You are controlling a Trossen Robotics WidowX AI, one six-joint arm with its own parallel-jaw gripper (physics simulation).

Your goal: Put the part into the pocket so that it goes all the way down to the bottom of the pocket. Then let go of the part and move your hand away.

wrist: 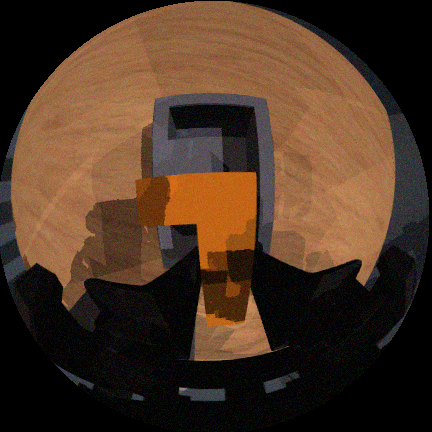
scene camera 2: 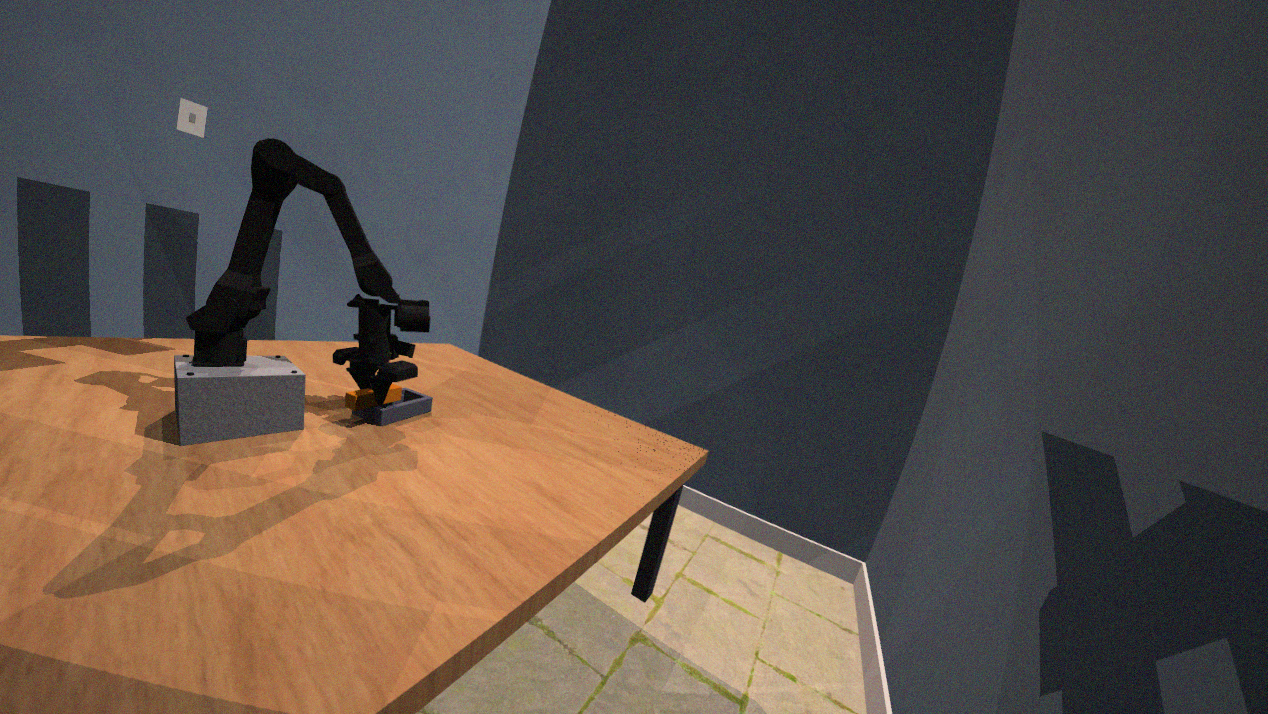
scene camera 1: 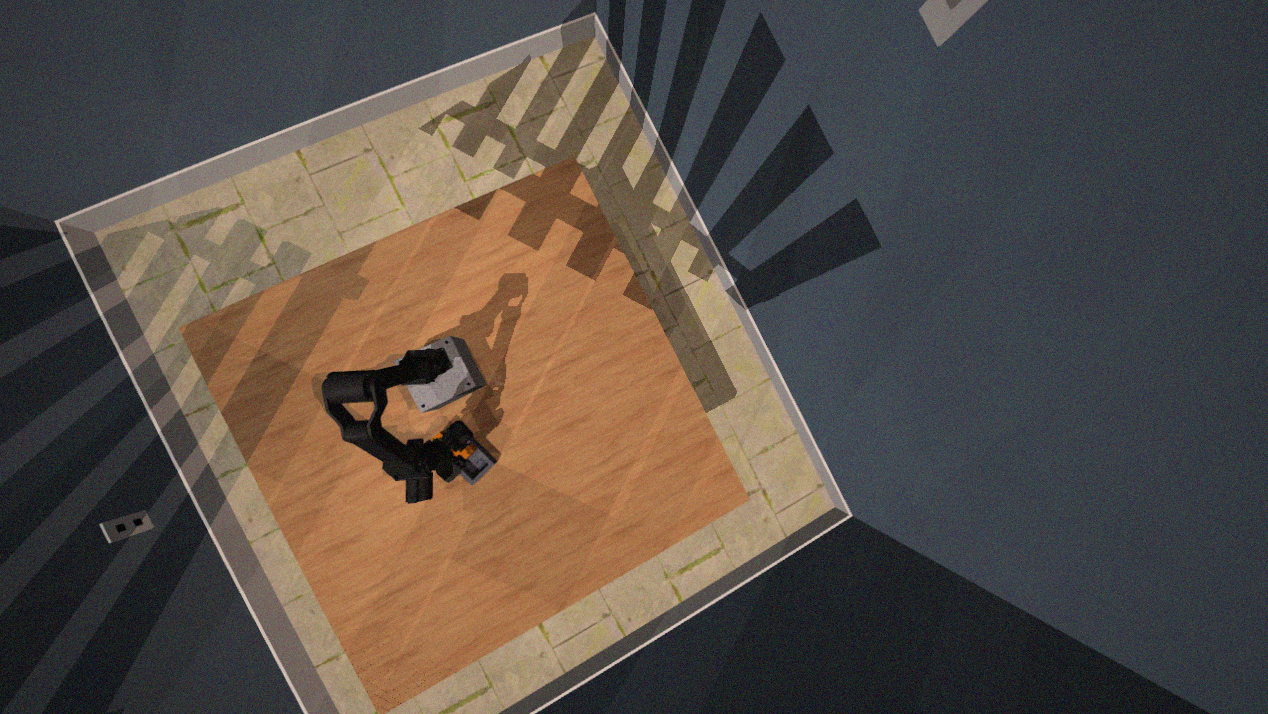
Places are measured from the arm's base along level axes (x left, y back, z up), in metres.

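Pixels of known places: gripper, fingertip midpoint: (wrist: 221, 249) (scene camera 2: 375, 402) (scene camera 1: 453, 447); arm's base at its link origin: (scene camera 2: 218, 362) (scene camera 1: 437, 362).
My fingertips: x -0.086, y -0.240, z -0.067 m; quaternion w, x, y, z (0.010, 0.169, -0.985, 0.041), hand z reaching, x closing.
For each thing: its middle in the pictures, then the offset to it from my fingertips. Level surfaces: height alone.
- orange L-shaped part at the middle of its body: (wrist: 201, 262) (scene camera 2: 370, 394) (scene camera 1: 454, 444) dx +0.014, dy +0.007, dz +0.013 m
- grey-blue walled tray at the middle of its body: (wrist: 213, 177) (scene camera 2: 394, 405) (scene camera 1: 469, 457) dx +0.021, dy -0.049, dz -0.019 m
- wooden table at its surface level: dz -0.038 m
The orange L-shaped part (scene camera 1: 464, 452) (scene camera 2: 357, 400) (wrist: 220, 197) is held level over the near end of the pocket. In the wrist view its short arm reaches left across the pocket's left wall, and its long arm runs back between the fingers, past the near end. It is not down inside the pocket; whether it touches the rim cannot be told. The pocket is a grey-blue walled tray (scene camera 1: 484, 471) (scene camera 2: 408, 411) (wrist: 266, 175) on the table, its far end uncovered. My gripper (scene camera 2: 382, 397) (wrist: 221, 249) is shut on the long arm. The near end is partly hidden by part and fingers.
The arm's grey base block (scene camera 1: 448, 381) (scene camera 2: 239, 408) stands on the wooden table (scene camera 1: 567, 425) (scene camera 2: 496, 496) (wrist: 210, 55) near the pocket. Shadows of the arm fall across the table top. The table's edge lies beyond the pocket in scene camera 2.
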